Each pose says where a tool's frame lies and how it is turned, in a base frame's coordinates. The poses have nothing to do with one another.
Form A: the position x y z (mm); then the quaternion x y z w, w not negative.
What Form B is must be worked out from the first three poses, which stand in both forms.
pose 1, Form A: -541.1 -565.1 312.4 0.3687 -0.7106 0.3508 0.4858
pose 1, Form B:
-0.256 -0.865 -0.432 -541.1
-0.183 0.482 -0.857 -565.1
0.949 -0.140 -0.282 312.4
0 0 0 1

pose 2, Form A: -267.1 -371.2 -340.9 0.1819 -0.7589 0.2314 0.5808
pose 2, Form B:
-0.259 -0.545 -0.797 -267.1
-0.007 0.827 -0.563 -371.2
0.966 -0.140 -0.218 -340.9
0 0 0 1

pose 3, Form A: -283.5 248.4 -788.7 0.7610 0.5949 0.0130 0.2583
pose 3, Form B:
0.292 0.899 0.327 -283.5
0.912 -0.159 -0.378 248.4
-0.288 0.409 -0.866 -788.7
0 0 0 1

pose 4, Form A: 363.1 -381.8 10.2 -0.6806 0.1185 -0.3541 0.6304
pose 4, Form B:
0.721 0.285 0.631 363.1
-0.608 -0.177 0.774 -381.8
0.333 -0.942 0.046 10.2
0 0 0 1

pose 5, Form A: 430.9 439.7 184.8 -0.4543 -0.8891 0.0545 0.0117
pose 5, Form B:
-0.587 0.807 -0.070 430.9
0.809 0.581 -0.086 439.7
-0.029 -0.108 -0.994 184.8
0 0 0 1

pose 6, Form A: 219.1 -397.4 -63.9 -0.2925 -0.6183 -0.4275 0.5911
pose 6, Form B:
-0.130 0.867 -0.481 219.1
-0.144 0.463 0.874 -397.4
0.981 0.183 0.064 -63.9
0 0 0 1

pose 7, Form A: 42.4 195.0 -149.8 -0.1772 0.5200 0.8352 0.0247
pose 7, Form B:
-0.936 -0.226 -0.270 42.4
-0.143 -0.458 0.877 195.0
-0.322 0.860 0.396 -149.8
0 0 0 1

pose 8, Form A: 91.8 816.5 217.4 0.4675 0.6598 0.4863 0.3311
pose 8, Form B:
-0.344 0.295 0.892 91.8
0.939 0.090 0.332 816.5
0.018 0.951 -0.308 217.4
0 0 0 1

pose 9, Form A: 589.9 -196.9 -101.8 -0.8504 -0.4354 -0.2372 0.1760
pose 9, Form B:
0.508 0.824 0.250 589.9
0.657 -0.559 0.506 -196.9
0.557 -0.093 -0.826 -101.8
0 0 0 1

